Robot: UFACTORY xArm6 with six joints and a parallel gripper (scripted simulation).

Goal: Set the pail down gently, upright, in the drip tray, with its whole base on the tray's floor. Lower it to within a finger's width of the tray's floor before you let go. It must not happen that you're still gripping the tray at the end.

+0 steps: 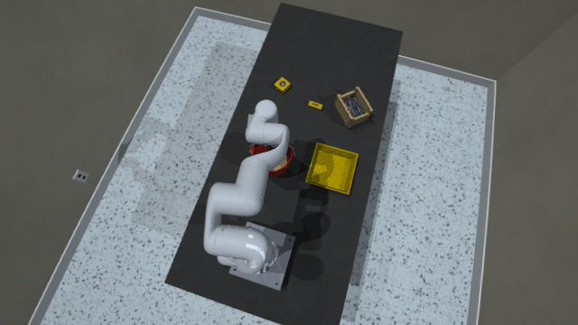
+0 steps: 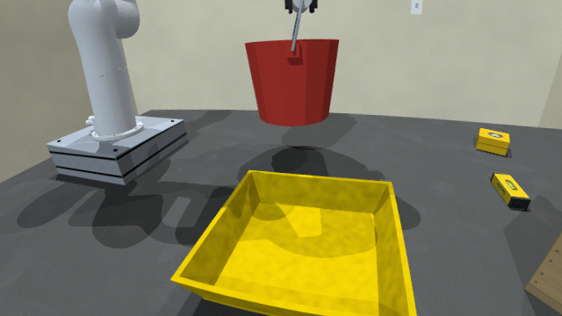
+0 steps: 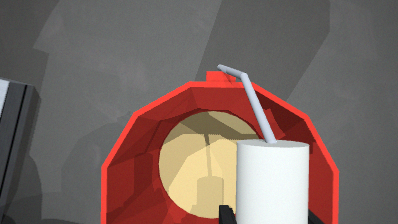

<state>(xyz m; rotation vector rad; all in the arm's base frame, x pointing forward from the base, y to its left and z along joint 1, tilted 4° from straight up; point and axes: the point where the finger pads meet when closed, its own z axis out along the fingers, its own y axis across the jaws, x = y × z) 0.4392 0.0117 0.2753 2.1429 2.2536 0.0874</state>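
Now: the red pail 10 mm behind my hand and 90 mm below it. The rest, counted from my hand: grey wire handle (10 mm behind, 30 mm below); yellow drip tray (300 mm to the right, 300 mm below).
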